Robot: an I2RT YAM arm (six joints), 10 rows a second.
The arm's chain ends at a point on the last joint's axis. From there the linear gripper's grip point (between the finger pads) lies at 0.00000 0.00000 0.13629 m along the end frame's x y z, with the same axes.
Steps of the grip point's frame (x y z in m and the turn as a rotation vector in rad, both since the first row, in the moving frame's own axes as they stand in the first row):
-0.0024, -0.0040, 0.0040, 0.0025, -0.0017, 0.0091
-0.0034, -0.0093, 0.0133, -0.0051, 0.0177, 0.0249
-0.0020, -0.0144, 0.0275, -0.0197, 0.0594, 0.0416
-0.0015, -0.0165, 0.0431, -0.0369, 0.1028, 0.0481
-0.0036, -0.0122, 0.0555, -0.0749, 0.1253, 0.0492
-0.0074, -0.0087, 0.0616, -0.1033, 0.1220, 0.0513
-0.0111, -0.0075, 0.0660, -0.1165, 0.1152, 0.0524
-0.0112, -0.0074, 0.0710, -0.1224, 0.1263, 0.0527
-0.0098, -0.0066, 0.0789, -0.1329, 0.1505, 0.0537
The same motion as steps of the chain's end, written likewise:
-0.0022, -0.0037, 0.0040, 0.0025, -0.0017, 0.0091
-0.0058, -0.0100, 0.0133, -0.0051, 0.0177, 0.0249
-0.0100, -0.0173, 0.0278, -0.0197, 0.0594, 0.0416
-0.0154, -0.0219, 0.0439, -0.0369, 0.1028, 0.0481
-0.0204, -0.0228, 0.0569, -0.0749, 0.1253, 0.0492
-0.0236, -0.0231, 0.0633, -0.1033, 0.1220, 0.0513
-0.0263, -0.0237, 0.0678, -0.1165, 0.1152, 0.0524
-0.0279, -0.0244, 0.0731, -0.1224, 0.1263, 0.0527
-0.0297, -0.0251, 0.0816, -0.1329, 0.1505, 0.0537

